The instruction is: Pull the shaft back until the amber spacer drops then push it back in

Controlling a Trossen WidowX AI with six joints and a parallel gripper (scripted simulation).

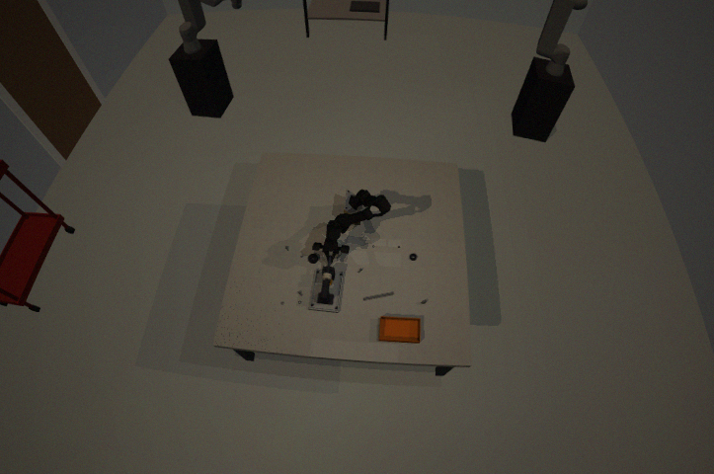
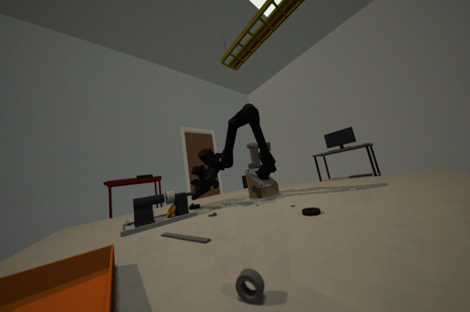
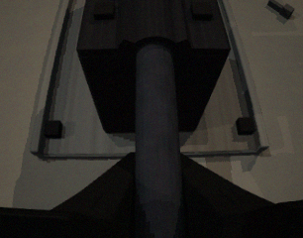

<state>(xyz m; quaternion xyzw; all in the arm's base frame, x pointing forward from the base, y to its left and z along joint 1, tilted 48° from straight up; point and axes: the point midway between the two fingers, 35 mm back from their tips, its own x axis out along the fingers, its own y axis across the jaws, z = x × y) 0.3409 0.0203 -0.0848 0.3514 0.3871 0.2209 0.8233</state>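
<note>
Right now my gripper tip is 90 mm short of the amber spacer, 10 mm to the right of it and 20 mm above it. The rest, counted from my gripper tip: pale spacer: 90 mm ahead, 10 mm to the left, 30 mm above; white spacer: 100 mm ahead, 10 mm to the left, 30 mm above; shaft: 40 mm ahead, 30 mm above.
</note>
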